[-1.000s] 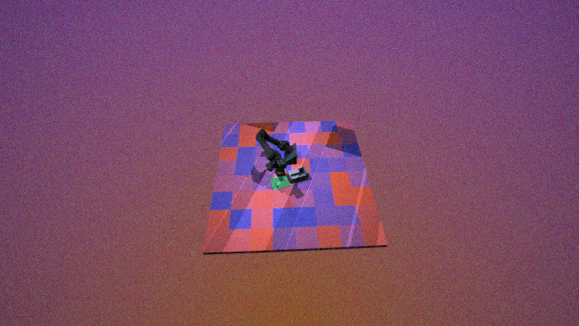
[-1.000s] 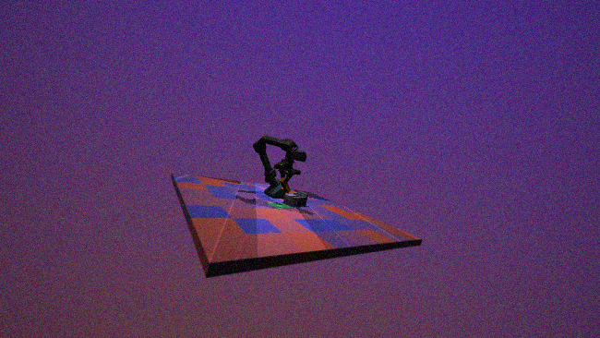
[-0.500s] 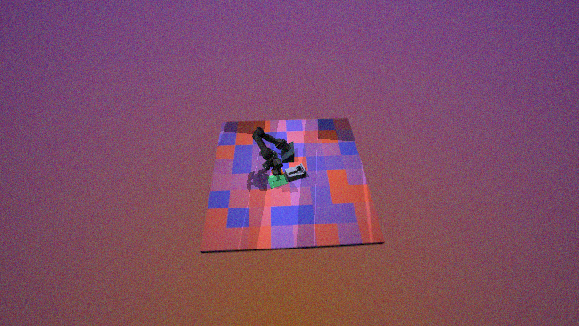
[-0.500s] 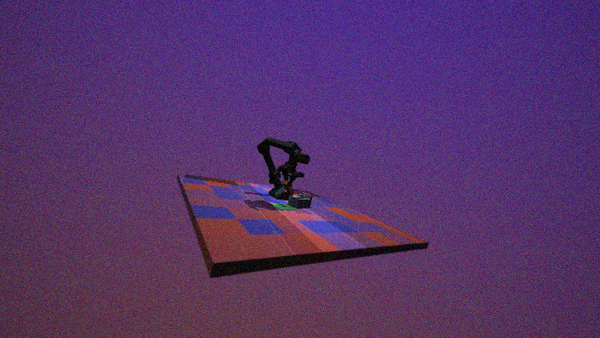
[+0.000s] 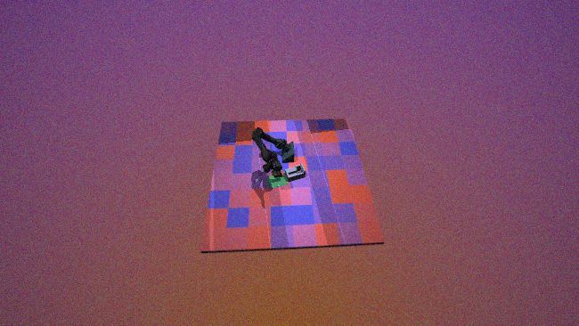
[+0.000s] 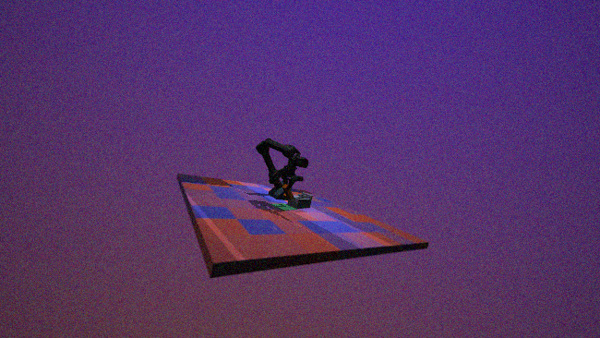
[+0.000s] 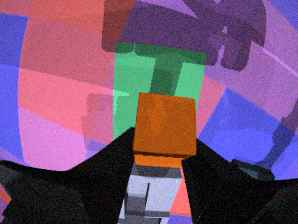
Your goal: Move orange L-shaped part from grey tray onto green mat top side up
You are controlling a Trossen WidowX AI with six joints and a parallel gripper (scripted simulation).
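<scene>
Right now the green mat is 1 cm behind my gripper tip, 2 cm to the left of it and 13 cm below it. Round my gripper tip: orange L-shaped part (2 cm behind, 3 cm to the left, 3 cm below).
</scene>
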